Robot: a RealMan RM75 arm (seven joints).
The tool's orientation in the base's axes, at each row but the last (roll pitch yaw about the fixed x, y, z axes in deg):
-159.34, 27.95, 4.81
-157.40, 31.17, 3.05
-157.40, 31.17, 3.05
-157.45, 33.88, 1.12
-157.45, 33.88, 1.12
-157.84, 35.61, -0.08
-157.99, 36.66, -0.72
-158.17, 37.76, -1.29
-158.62, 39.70, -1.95
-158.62, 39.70, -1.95
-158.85, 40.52, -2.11
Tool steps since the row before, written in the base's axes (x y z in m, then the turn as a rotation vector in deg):
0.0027, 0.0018, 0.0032, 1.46, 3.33, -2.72
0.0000, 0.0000, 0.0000, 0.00, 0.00, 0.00
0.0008, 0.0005, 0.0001, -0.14, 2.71, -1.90
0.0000, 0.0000, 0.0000, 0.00, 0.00, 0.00
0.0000, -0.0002, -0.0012, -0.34, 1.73, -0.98
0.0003, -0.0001, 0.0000, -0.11, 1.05, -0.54
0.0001, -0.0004, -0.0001, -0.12, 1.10, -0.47
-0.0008, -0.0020, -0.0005, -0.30, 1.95, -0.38
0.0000, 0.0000, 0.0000, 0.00, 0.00, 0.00
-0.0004, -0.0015, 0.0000, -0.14, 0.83, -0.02
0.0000, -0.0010, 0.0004, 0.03, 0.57, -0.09
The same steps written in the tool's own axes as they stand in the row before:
0.0010, -0.0029, -0.0033, 2.81, -2.43, 2.62
0.0000, 0.0000, 0.0000, 0.00, 0.00, 0.00
0.0007, -0.0006, -0.0003, 0.99, -1.88, 2.54
0.0000, 0.0000, 0.0000, 0.00, 0.00, 0.00
0.0007, 0.0006, 0.0008, 0.29, -1.23, 1.57
0.0002, 0.0000, -0.0002, 0.22, -0.78, 0.86
0.0001, 0.0004, -0.0001, 0.17, -0.85, 0.84
-0.0003, 0.0022, 0.0000, -0.04, -1.61, 1.20
0.0000, 0.0000, 0.0000, 0.00, 0.00, 0.00
-0.0003, 0.0015, -0.0003, -0.12, -0.72, 0.42
-0.0002, 0.0008, -0.0007, 0.07, -0.51, 0.26

